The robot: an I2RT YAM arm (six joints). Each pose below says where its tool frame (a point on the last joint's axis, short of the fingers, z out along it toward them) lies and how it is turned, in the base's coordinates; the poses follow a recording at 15 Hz.
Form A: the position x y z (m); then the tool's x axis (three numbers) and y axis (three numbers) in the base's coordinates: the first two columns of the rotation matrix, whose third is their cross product.
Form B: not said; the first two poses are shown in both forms.
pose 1, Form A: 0.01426, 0.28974, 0.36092, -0.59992, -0.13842, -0.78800, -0.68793, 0.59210, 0.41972
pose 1, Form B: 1.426, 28.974, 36.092, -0.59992, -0.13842, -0.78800, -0.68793, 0.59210, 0.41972
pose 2, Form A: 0.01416, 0.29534, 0.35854, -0.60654, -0.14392, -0.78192, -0.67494, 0.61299, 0.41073
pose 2, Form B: 1.416, 29.534, 35.854, -0.60654, -0.14392, -0.78192, -0.67494, 0.61299, 0.41073
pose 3, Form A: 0.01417, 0.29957, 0.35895, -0.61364, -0.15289, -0.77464, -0.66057, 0.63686, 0.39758
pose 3, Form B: 1.417, 29.957, 35.895, -0.61364, -0.15289, -0.77464, -0.66057, 0.63686, 0.39758
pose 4, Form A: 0.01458, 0.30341, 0.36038, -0.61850, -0.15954, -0.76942, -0.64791, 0.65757, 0.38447
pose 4, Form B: 1.458, 30.341, 36.038, -0.61850, -0.15954, -0.76942, -0.64791, 0.65757, 0.38447
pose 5, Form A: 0.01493, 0.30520, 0.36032, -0.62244, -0.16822, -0.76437, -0.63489, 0.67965, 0.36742
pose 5, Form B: 1.493, 30.520, 36.032, -0.62244, -0.16822, -0.76437, -0.63489, 0.67965, 0.36742
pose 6, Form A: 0.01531, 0.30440, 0.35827, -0.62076, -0.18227, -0.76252, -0.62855, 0.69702, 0.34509
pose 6, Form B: 1.531, 30.440, 35.827, -0.62076, -0.18227, -0.76252, -0.62855, 0.69702, 0.34509
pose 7, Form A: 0.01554, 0.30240, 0.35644, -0.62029, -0.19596, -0.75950, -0.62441, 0.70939, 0.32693
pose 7, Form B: 1.554, 30.240, 35.644, -0.62029, -0.19596, -0.75950, -0.62441, 0.70939, 0.32693
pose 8, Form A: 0.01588, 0.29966, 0.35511, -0.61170, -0.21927, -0.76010, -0.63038, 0.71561, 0.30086
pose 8, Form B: 1.588, 29.966, 35.511, -0.61170, -0.21927, -0.76010, -0.63038, 0.71561, 0.30086
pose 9, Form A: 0.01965, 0.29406, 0.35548, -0.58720, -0.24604, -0.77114, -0.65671, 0.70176, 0.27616
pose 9, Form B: 1.965, 29.406, 35.548, -0.58720, -0.24604, -0.77114, -0.65671, 0.70176, 0.27616
